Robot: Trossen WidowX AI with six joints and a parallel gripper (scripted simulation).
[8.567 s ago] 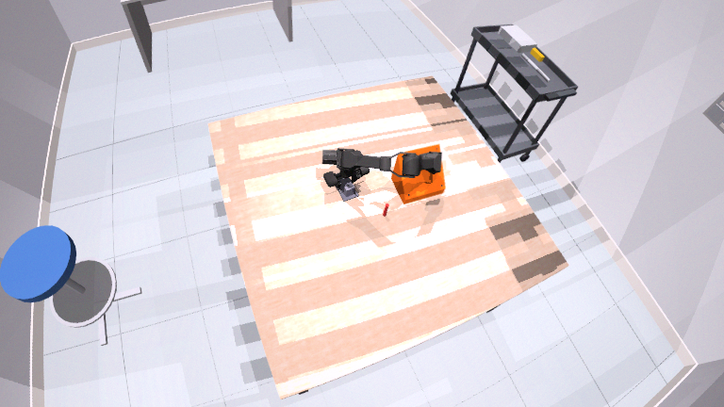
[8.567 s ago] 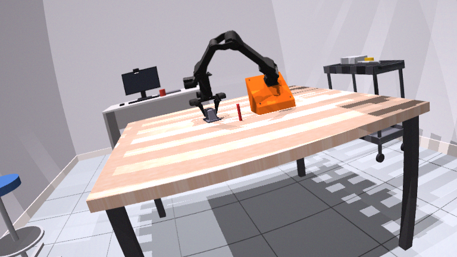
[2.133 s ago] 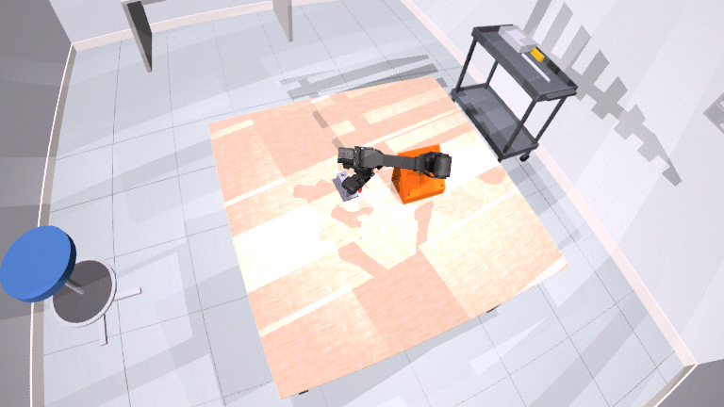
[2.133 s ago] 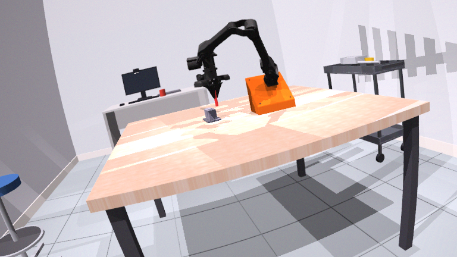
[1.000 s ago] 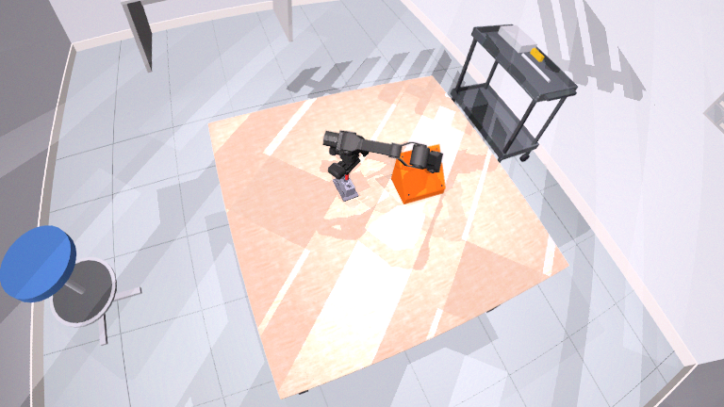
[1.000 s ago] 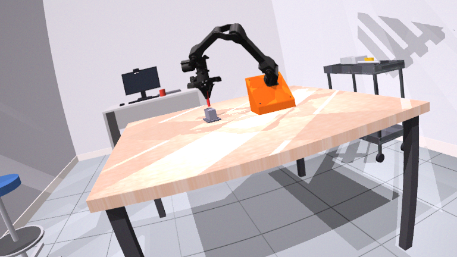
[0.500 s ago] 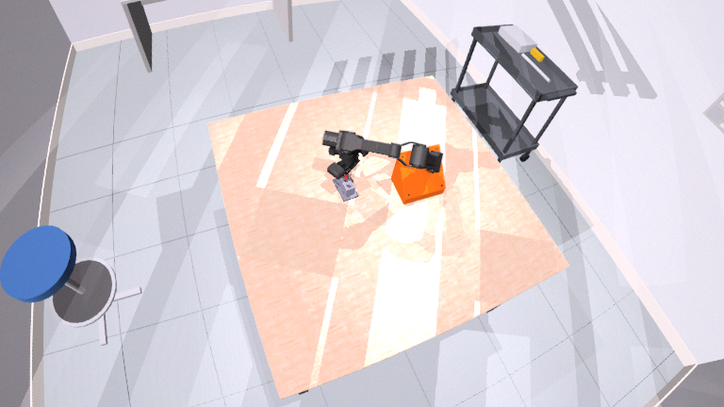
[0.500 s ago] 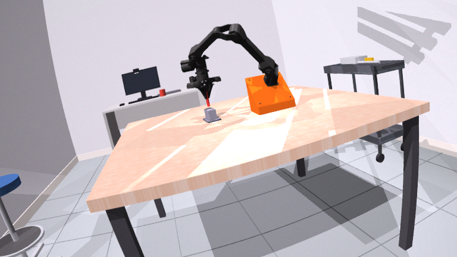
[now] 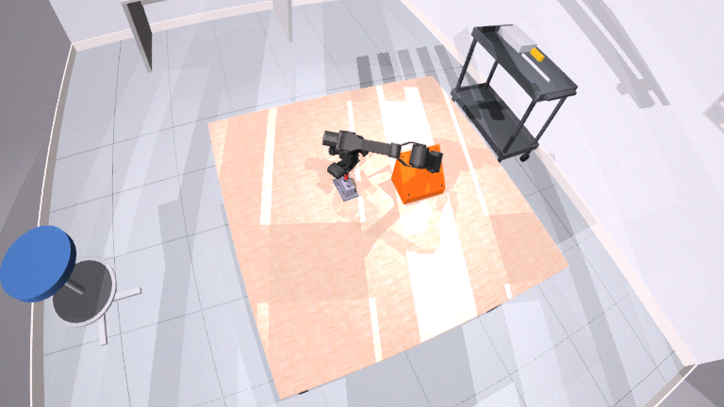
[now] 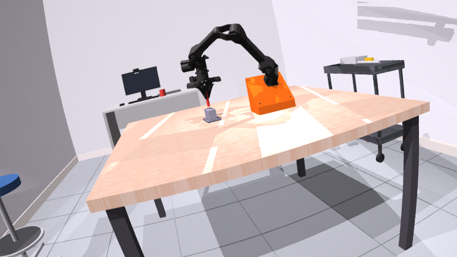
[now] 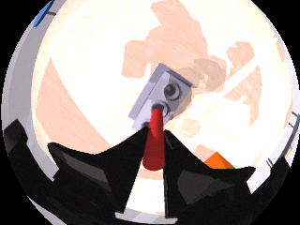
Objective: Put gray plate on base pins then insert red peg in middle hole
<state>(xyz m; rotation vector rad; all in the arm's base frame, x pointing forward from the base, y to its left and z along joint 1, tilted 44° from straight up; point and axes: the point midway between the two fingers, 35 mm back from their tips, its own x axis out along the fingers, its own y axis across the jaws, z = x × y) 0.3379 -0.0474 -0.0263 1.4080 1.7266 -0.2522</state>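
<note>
The red peg is right at my gripper tip. Round my gripper tip: gray plate (7 cm below); dark base (11 cm below).
</note>
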